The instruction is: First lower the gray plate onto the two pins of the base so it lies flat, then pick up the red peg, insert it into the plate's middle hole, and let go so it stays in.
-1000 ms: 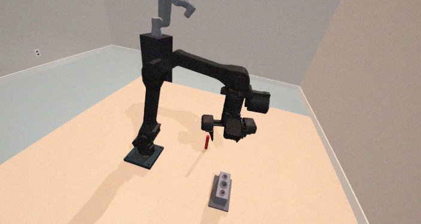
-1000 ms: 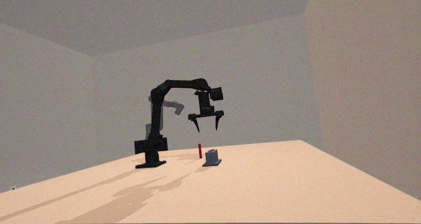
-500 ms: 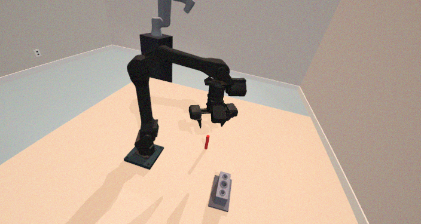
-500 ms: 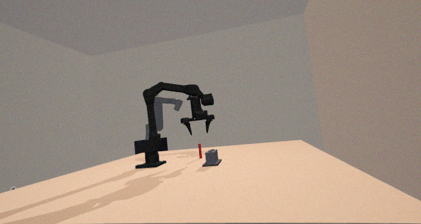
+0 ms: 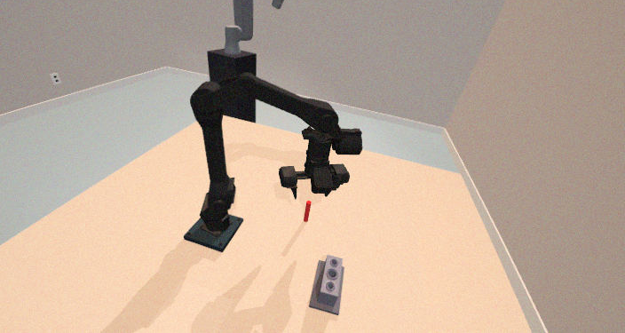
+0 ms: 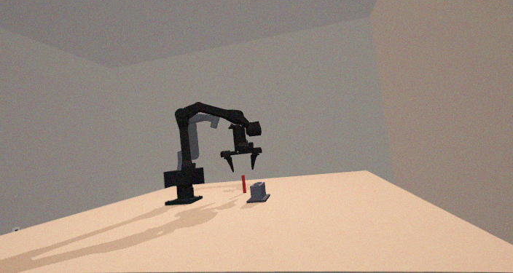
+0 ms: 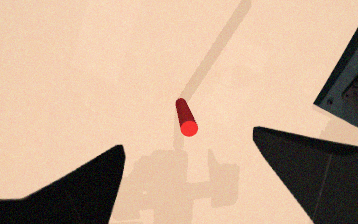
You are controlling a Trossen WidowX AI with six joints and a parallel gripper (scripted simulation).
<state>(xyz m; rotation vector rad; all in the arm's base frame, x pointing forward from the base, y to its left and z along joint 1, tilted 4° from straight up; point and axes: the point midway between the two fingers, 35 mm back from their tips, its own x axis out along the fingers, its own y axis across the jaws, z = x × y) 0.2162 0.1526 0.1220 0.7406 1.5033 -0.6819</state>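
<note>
Now: the red peg 60 mm below my gripper tip. The rest, counted from my gripper tip: gray plate (160 mm to the right, 140 mm ahead, 50 mm below); then flat base (160 mm to the right, 130 mm ahead, 90 mm below).
</note>
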